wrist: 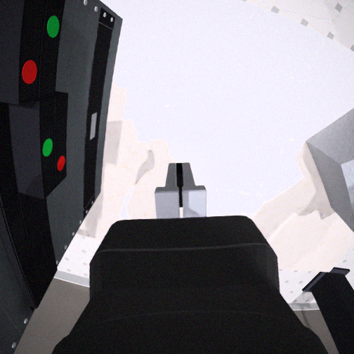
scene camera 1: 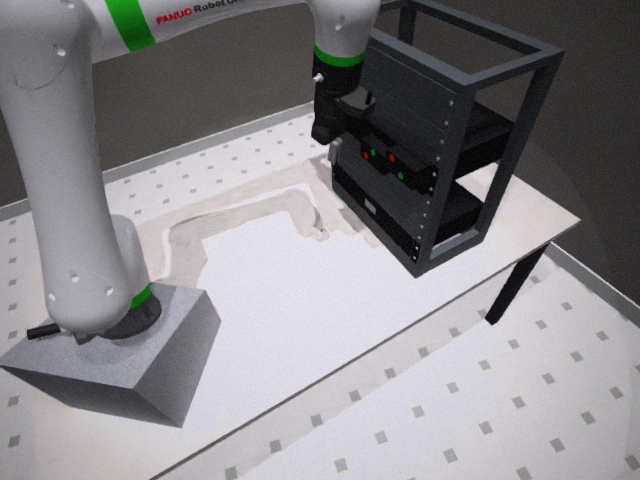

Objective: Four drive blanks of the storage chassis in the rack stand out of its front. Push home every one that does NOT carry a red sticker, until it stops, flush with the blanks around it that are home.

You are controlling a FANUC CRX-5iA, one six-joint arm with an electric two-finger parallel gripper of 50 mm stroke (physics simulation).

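Frame: origin at the arm's base, x up, y ahead, z left, level; centimetres.
Seen in the pictures: gripper, between the fingertips: (scene camera 1: 332, 160); arm's base, origin of its link: (scene camera 1: 128, 316).
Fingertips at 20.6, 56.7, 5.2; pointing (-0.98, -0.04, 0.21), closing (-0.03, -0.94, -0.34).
Offsets run from my fingertips to a thing's top centre, as dx, dy, dz. "*": to the spot under its first point. Level surfaces: height alone.
The storage chassis (wrist: 31, 260) sits across the dark rack (scene camera 1: 448, 170). Dark blanks stand out of its front in two neighbouring groups. One group {* -5.2, +13.5, -0.3} (scene camera 1: 380, 162) (wrist: 59, 125) shows a green sticker {-3.2, +13.3, +3.2} (scene camera 1: 372, 152) (wrist: 47, 147) and a red sticker {-6.1, +13.1, +6.4} (scene camera 1: 366, 155) (wrist: 61, 163). The other group (scene camera 1: 413, 170) (wrist: 41, 50) shows a red sticker {-0.4, +13.9, -4.5} (scene camera 1: 391, 158) (wrist: 29, 72) and a green sticker {-3.2, +14.2, -8.3} (scene camera 1: 400, 175) (wrist: 53, 26). Seams between blanks are hard to make out. My gripper (scene camera 1: 334, 151) (wrist: 179, 176) is shut and empty, pointing down before the rack's far left part. Its body hides the chassis's left end in the scene view.
A black unit with a pale label {* -30.3, +17.9, +9.2} (scene camera 1: 370, 205) (wrist: 93, 126) sits low in the rack, below the chassis. Grey panels (scene camera 1: 408, 103) cover the rack front above the chassis. The rack stands on the white table {dx -42.5} (scene camera 1: 289, 310). The arm's grey pedestal (scene camera 1: 170, 351) (wrist: 327, 165) stands opposite.
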